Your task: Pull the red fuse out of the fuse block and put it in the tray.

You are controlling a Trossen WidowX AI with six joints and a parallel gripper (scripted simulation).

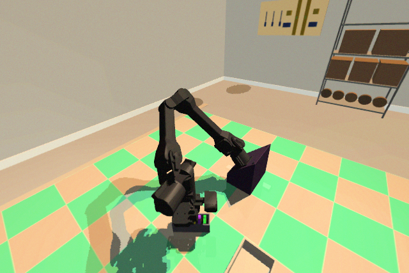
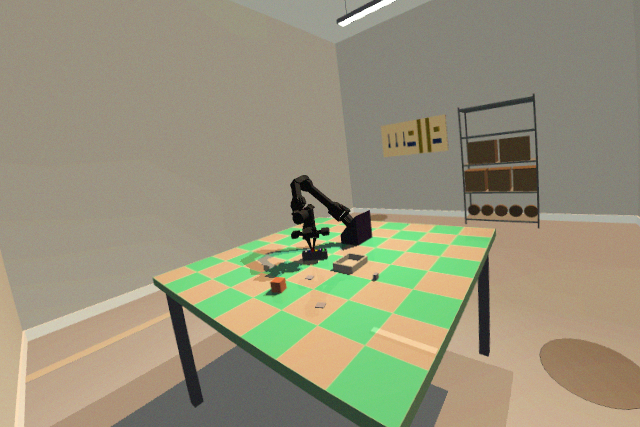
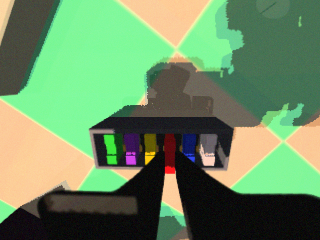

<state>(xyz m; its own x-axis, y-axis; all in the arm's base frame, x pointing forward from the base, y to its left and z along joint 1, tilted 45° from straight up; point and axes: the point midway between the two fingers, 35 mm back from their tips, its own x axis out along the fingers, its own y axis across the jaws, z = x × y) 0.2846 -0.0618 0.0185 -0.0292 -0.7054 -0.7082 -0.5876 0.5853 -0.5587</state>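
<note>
My gripper tip is 20 mm above the yellow fuse, 10 mm to the right of it and 10 mm past it. Round my gripper tip: purple fuse (30 mm to the left, 20 mm below, 20 mm behind); blue fuse (20 mm below, 10 mm to the right, 10 mm ahead); red fuse (10 mm below).
</note>
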